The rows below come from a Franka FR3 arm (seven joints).
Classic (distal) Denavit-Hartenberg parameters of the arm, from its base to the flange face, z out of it. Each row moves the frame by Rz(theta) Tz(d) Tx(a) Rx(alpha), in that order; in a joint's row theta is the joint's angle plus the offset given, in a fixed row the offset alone. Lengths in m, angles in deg.
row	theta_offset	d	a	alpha
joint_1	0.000	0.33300	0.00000	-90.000
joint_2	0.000	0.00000	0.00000	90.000
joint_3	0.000	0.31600	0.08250	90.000
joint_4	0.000	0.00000	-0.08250	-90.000
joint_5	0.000	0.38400	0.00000	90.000
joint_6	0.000	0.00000	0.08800	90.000
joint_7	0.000	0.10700	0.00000	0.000
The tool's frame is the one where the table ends.
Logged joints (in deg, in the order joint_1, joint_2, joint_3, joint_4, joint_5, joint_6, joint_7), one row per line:
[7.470, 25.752, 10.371, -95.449, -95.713, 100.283, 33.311]
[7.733, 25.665, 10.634, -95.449, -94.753, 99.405, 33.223]
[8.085, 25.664, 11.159, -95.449, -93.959, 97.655, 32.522]
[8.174, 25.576, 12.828, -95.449, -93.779, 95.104, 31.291]
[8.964, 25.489, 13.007, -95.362, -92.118, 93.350, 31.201]
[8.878, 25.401, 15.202, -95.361, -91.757, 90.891, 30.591]
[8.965, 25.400, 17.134, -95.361, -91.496, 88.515, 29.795]
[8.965, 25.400, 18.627, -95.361, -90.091, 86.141, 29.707]
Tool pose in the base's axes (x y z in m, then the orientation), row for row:
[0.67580, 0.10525, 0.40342, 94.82, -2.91, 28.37]
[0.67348, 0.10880, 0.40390, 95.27, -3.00, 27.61]
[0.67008, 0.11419, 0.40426, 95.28, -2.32, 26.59]
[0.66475, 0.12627, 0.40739, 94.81, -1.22, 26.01]
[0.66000, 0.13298, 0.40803, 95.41, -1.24, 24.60]
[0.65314, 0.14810, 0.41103, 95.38, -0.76, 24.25]
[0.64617, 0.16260, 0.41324, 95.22, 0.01, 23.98]
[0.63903, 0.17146, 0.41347, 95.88, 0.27, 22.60]
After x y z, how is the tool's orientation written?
As angles about the fixed x, y, z axes (roll, pitch, yaw), in degrees.
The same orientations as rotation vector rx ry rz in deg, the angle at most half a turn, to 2 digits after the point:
[93.38, 21.30, 23.93]
[93.93, 20.72, 23.37]
[93.91, 20.37, 22.04]
[93.29, 20.59, 20.75]
[94.05, 19.54, 19.63]
[93.97, 19.59, 18.97]
[93.68, 19.90, 18.15]
[94.45, 19.08, 16.81]

